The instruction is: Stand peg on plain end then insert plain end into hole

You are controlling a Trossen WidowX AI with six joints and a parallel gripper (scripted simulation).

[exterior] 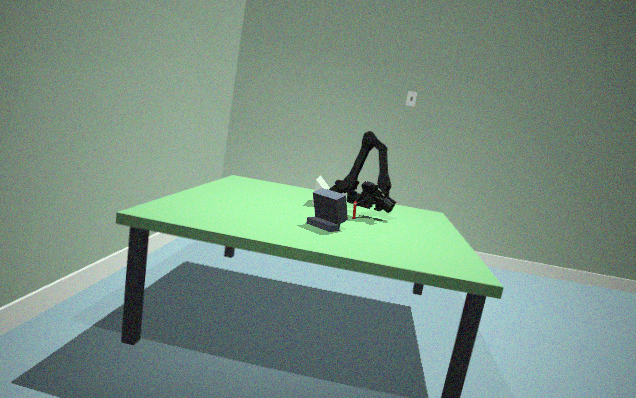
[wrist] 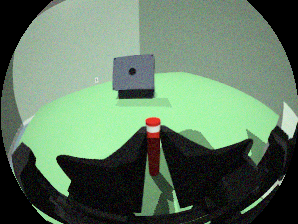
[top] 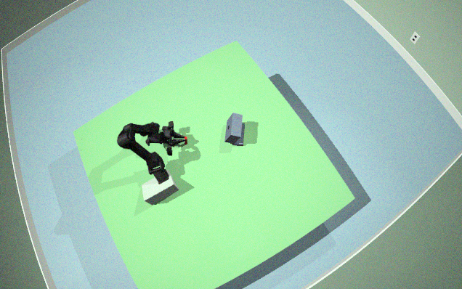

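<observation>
My gripper tip is 10 mm above the red peg. The rest, counted from my gripper tip: sloped grey panel 250 mm ahead, 90 mm to the right, 20 mm above; then panel foot 270 mm ahead, 100 mm to the right, 60 mm below.
</observation>
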